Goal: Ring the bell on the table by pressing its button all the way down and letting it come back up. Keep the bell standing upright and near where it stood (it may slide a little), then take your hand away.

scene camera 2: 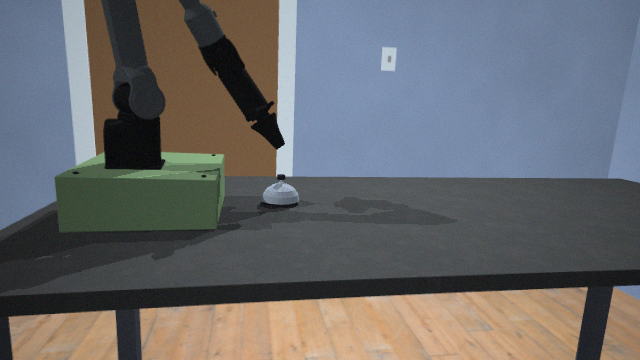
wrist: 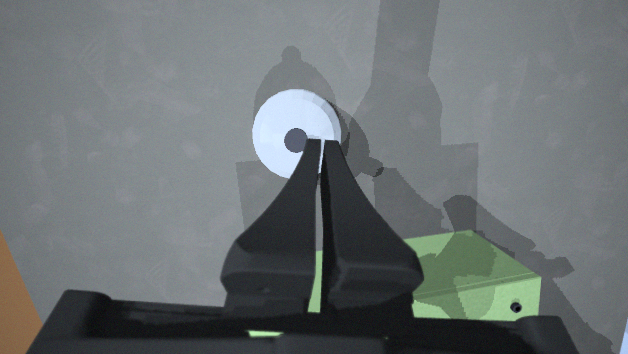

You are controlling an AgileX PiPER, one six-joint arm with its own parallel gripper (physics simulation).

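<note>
The bell point(scene camera 2: 281, 194) point(wrist: 272, 120) has a white dome and stands upright on the dark table point(scene camera 2: 400, 250) point(wrist: 125, 125), to the right of the green block in the scene view. Its dark button point(scene camera 2: 281, 177) point(wrist: 295, 140) is up on top of the dome. My gripper point(scene camera 2: 280, 147) point(wrist: 321, 154) is shut, with a thin slit between the fingers and nothing held. Its tips are above the button with a gap of air, pointing down and to the right in the scene view. In the wrist view the tips overlap the dome just right of the button.
A green block point(scene camera 2: 137, 205) point(wrist: 520, 300) under the arm's base stands left of the bell in the scene view. Shadows of the arm fall across the table. A brown door point(scene camera 2: 235, 150) and a blue wall with a light switch point(scene camera 2: 389, 59) are behind.
</note>
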